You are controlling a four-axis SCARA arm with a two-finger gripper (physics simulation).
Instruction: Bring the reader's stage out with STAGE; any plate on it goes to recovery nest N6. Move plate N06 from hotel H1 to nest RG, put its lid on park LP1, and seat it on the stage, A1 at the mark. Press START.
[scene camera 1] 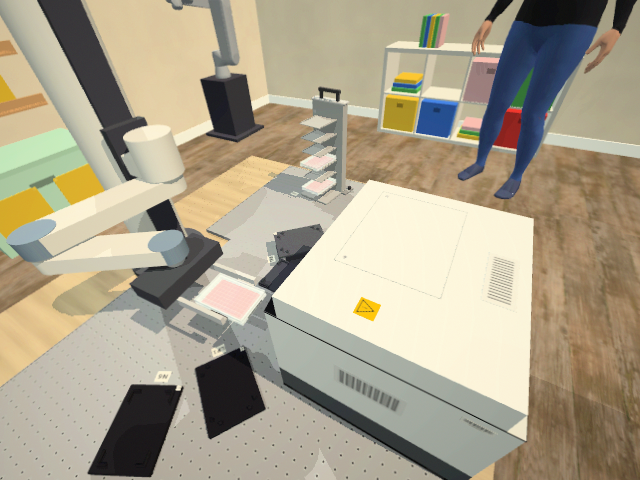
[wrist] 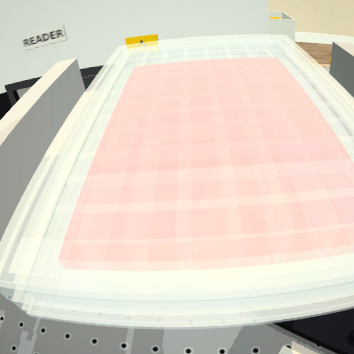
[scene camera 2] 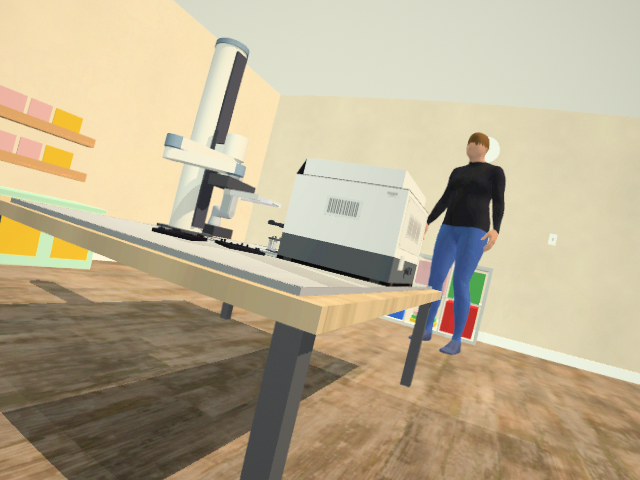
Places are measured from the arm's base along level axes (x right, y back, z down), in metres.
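Pixels of known places: gripper, fingertip midpoint: (scene camera 1: 240,300) (wrist: 208,64) (scene camera 2: 267,200).
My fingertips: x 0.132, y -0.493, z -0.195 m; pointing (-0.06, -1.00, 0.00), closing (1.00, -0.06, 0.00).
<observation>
Behind a point stands the place of what it marks.
My gripper (scene camera 1: 241,300) {z -0.195, x 0.132, y -0.493 m} (wrist: 208,64) {z -0.195, x 0.132, y -0.493 m} is shut on a clear-edged plate with pink contents (scene camera 1: 230,296) {z -0.198, x 0.136, y -0.469 m} (wrist: 210,165) {z -0.198, x 0.132, y -0.427 m}, held level above the pegboard beside the reader (scene camera 1: 403,258) {z -0.353, x 0.014, y -0.787 m} (scene camera 2: 310,191) {z -0.245, x 0.180, y -0.680 m} (wrist: 100,20) {z -0.200, x 0.047, y -0.614 m}. Clear layers over the plate look like a lid; no plate number is readable. In scene camera 1, the black nest N6 (scene camera 1: 136,428) {z -0.025, x 0.404, y -0.400 m} is bare, as is a black nest or park (scene camera 1: 230,395) {z -0.023, x 0.260, y -0.526 m} with a blurred label. A dark flat part (scene camera 1: 279,273) {z -0.132, x -0.014, y -0.482 m} lies by the reader's left side; whether it is the stage I cannot tell. The START button does not show.
A hotel (scene camera 1: 341,147) {z -0.220, x -0.604, y -0.371 m} stands behind, with pink plates (scene camera 1: 317,161) {z -0.181, x -0.529, y -0.305 m} (scene camera 1: 318,186) {z -0.075, x -0.522, y -0.309 m} on two shelves. A dark grey nest (scene camera 1: 297,241) {z -0.073, x -0.196, y -0.415 m} lies between the hotel and the held plate. The reader's tall housing is close on the right. A person (scene camera 1: 542,77) (scene camera 2: 478,201) stands behind the table.
</observation>
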